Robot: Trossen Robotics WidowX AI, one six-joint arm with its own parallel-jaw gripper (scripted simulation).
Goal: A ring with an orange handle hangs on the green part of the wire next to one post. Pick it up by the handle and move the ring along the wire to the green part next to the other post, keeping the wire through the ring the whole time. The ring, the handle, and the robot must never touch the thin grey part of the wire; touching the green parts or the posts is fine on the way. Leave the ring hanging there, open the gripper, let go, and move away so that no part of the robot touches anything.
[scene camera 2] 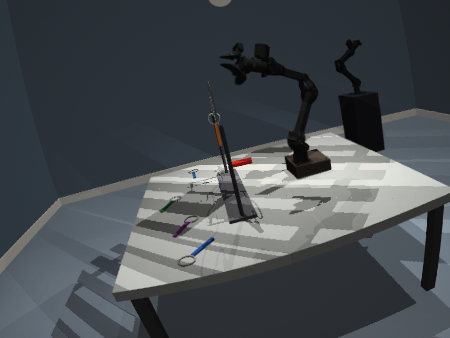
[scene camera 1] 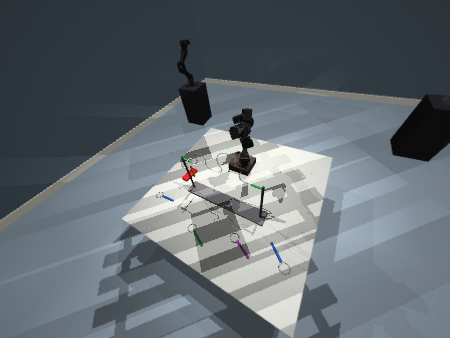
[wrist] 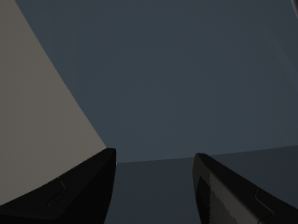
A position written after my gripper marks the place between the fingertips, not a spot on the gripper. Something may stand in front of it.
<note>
In view: my gripper (scene camera 2: 220,60).
My gripper is seen too in the wrist view (wrist: 155,160).
</note>
